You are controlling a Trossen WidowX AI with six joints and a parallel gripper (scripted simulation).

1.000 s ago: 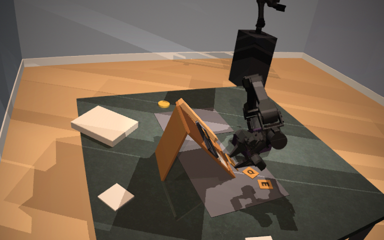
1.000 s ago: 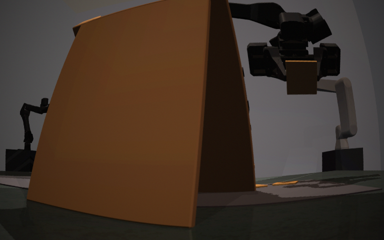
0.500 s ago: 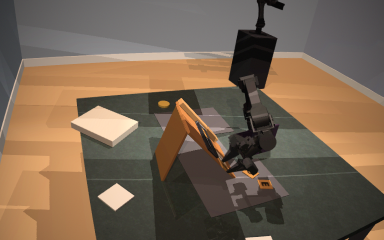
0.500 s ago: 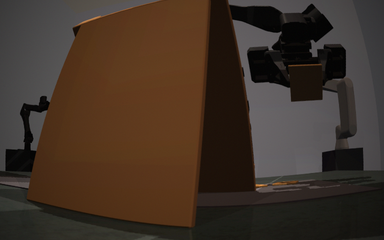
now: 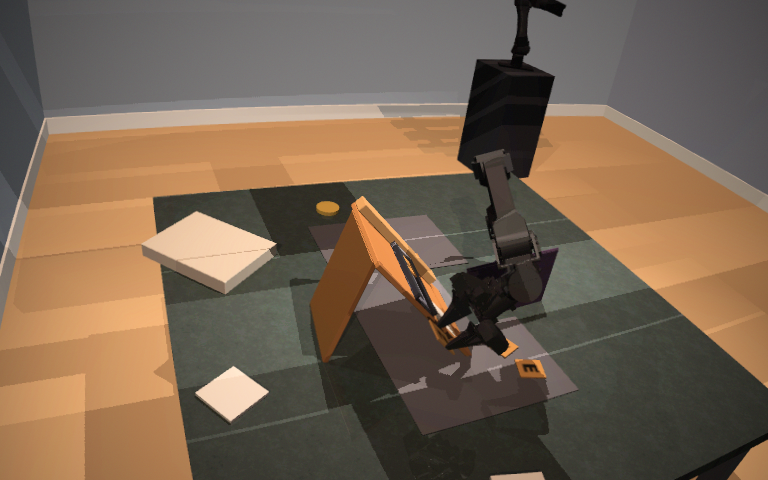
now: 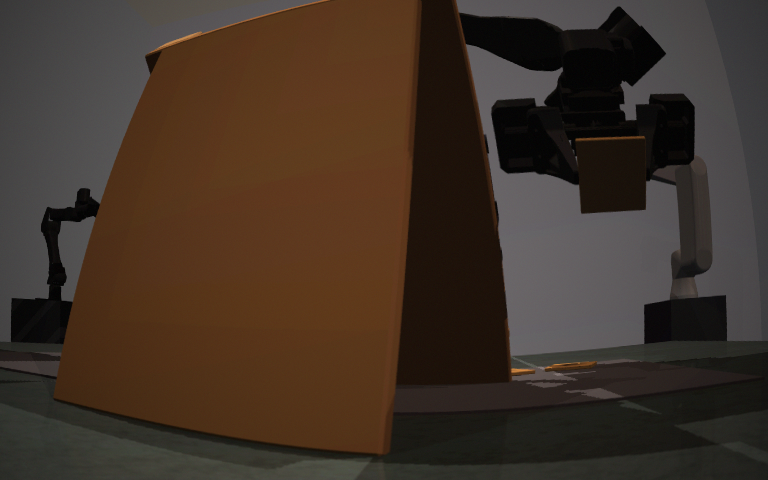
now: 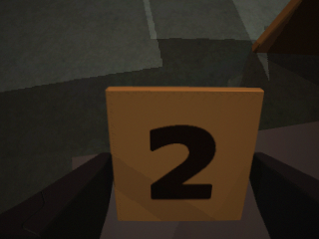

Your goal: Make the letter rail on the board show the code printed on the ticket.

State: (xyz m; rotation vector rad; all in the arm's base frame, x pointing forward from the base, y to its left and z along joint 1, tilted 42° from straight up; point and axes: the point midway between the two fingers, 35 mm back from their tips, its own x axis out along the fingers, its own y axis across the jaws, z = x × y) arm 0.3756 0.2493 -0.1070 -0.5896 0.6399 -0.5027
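Right now my gripper tip is 100 mm past the white ticket, 130 mm to the left of it and 70 mm above it. Round my gripper tip: orange tile marked 2: right at my gripper tip; then cream box: 290 mm ahead, 620 mm to the right, 130 mm below; then grey mat: 200 mm behind, 270 mm to the right, 150 mm below.
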